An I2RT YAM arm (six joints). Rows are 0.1 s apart.
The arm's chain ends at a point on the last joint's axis. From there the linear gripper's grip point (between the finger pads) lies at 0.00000 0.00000 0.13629 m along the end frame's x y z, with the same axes.
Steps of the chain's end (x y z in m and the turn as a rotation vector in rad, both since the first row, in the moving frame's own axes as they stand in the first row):
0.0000 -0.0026 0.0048 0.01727 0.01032 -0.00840
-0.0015 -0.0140 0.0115 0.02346 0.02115 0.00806
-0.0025 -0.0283 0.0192 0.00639 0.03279 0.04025
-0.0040 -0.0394 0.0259 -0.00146 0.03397 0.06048
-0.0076 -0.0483 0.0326 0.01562 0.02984 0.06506
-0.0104 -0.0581 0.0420 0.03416 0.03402 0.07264
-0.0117 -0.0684 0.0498 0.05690 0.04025 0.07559
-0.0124 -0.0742 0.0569 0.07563 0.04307 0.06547
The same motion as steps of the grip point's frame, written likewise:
0.0014 -0.0050 0.0048 0.01727 0.01032 -0.00840
0.0014 -0.0172 0.0114 0.02346 0.02115 0.00806
0.0020 -0.0291 0.0191 0.00639 0.03279 0.04025
0.0006 -0.0391 0.0258 -0.00146 0.03397 0.06048
-0.0035 -0.0503 0.0325 0.01562 0.02984 0.06506
-0.0056 -0.0626 0.0418 0.03416 0.03402 0.07264
-0.0059 -0.0759 0.0495 0.05690 0.04025 0.07559
-0.0062 -0.0843 0.0564 0.07563 0.04307 0.06547

